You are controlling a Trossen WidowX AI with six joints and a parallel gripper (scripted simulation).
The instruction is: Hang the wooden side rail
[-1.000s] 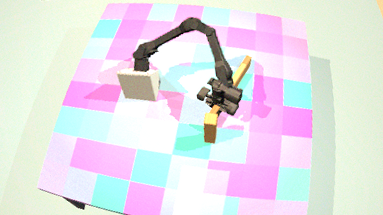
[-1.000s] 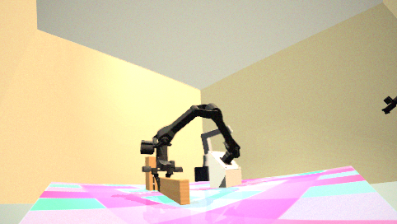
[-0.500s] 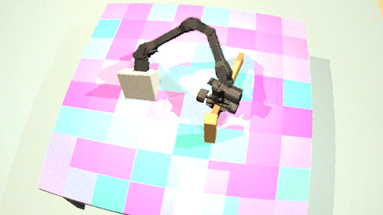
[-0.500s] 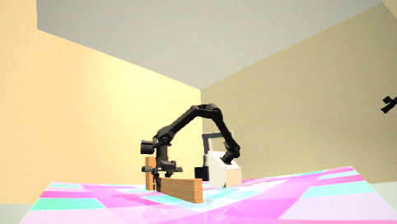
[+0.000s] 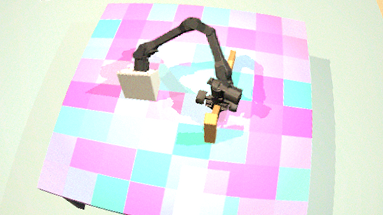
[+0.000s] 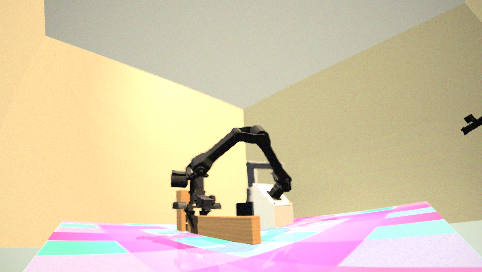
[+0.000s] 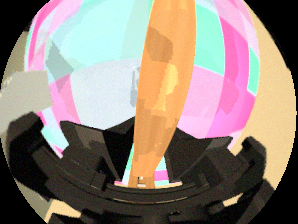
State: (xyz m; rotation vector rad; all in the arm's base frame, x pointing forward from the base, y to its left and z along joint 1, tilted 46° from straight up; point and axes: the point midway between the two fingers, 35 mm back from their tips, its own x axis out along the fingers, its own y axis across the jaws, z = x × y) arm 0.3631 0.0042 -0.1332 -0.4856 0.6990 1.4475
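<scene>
Now: the headboard post 13 cm to the right of my gripper tip, 7 cm above it and 1 cm behind it.
</scene>
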